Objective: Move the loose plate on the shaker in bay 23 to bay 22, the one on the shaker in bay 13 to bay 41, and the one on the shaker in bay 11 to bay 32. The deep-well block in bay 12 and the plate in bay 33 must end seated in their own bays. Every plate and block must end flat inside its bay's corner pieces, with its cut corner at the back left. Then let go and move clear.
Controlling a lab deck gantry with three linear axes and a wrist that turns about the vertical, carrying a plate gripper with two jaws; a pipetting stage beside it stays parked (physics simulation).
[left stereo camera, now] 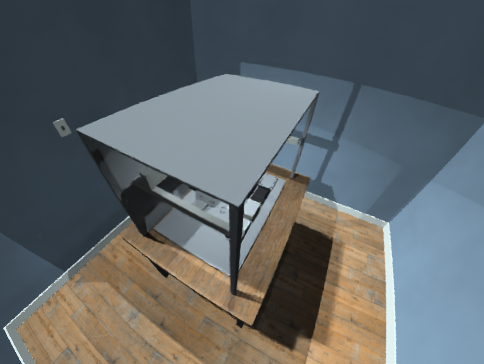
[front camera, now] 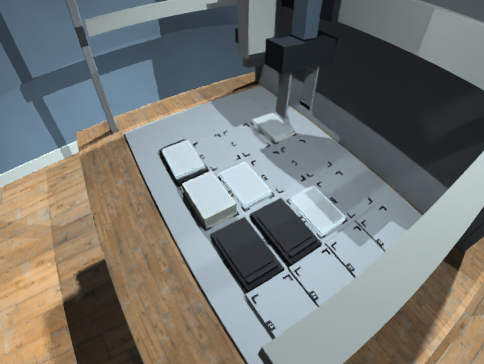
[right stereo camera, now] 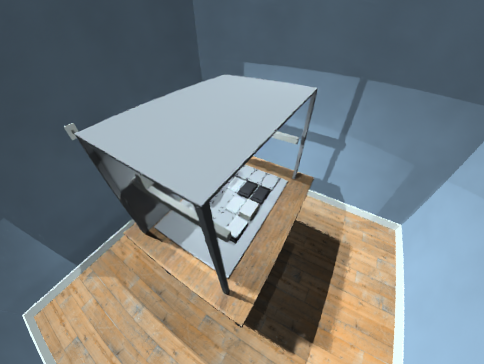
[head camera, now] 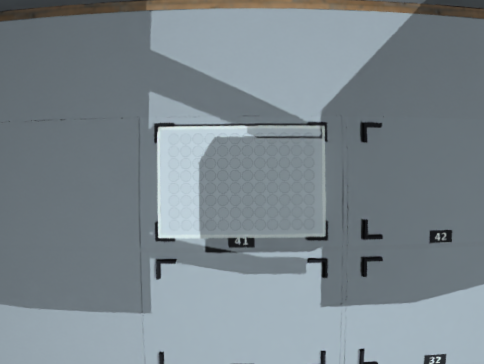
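Where they show: gripper, fingertip midpoint: (front camera: 294, 110); robot's base, link origin: (front camera: 162, 157) (right stereo camera: 236, 240).
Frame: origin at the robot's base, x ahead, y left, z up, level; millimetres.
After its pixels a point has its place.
Observation:
My gripper (front camera: 295, 111) {x 194, y 319, z 160 mm} is open and empty, its jaws apart above and near the back edge of the bay 41 plate. That plate (front camera: 274, 128) {x 81, y 355, z 14 mm} (head camera: 241, 185) {x 64, y 361, z 14 mm} lies flat inside its corner pieces; its cut corner is not clear. A plate (front camera: 184, 159) {x 84, y 44, z 37 mm} sits on the bay 11 shaker (front camera: 193, 177) {x 166, y 34, z 42 mm}. The pale deep-well block (front camera: 210, 196) {x 240, y 43, z 42 mm} stands in bay 12. A plate (front camera: 245, 184) {x 234, y 146, z 15 mm} lies in bay 22 and another (front camera: 318, 210) {x 399, y 253, z 14 mm} in bay 33. The bay 13 shaker (front camera: 245, 252) {x 400, y 40, z 24 mm} and bay 23 shaker (front camera: 285, 230) {x 403, y 144, z 24 mm} carry no plate. The jaws do not show in the head view.
The grey-white pipetting stage (front camera: 257, 30) hangs beside the gripper. A dark wall panel (front camera: 390, 100) {x 342, y 519, z 221 mm} stands along the back of the deck. A pale rail (front camera: 370, 280) {x 613, y -16, z 400 mm} crosses the near side in the front view. The 42 label (head camera: 440, 236) {x 228, y 318, z 0 mm} marks the bay right of 41.

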